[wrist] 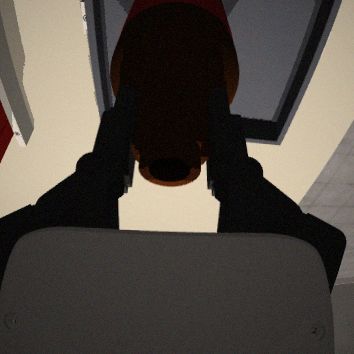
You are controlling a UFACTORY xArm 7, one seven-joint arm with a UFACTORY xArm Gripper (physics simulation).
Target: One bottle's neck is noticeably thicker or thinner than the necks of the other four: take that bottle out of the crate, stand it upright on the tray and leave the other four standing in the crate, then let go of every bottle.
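Frame: origin at the arm's base, x ahead, y left, z up, level; centimetres.
Where they show: gripper, fingertip midpoint: [172,106].
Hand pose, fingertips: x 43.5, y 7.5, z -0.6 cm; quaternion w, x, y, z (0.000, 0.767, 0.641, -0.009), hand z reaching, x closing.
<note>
Each offset is from my fingertips to the centre of the thing. "spot": to the spot under its first point. Level surfaces: height alone.
A dark amber-brown bottle {dx +0.1, dy -0.1, dz -4.1 cm} [172,65] with a red band is between the fingers in the wrist view, its open mouth pointing toward the camera. My gripper [172,106] is shut on this bottle around its upper part. The grey tray {spot: dx +5.8, dy +7.2, dz -11.9 cm} [265,65] with a dark raised rim lies beyond the bottle, which covers the tray's middle. The bottle's base is hidden, so I cannot tell whether it touches the tray. The crate's other bottles do not show.
A grey wall-like piece {spot: dx +2.8, dy -17.8, dz -12.1 cm} [16,75] with small screws stands at the left edge, with a dark red surface [4,131] beside it. The cream table top {dz -12.4 cm} [60,100] runs around the tray. A grey tiled floor [335,185] shows beyond the table's edge at the right.
</note>
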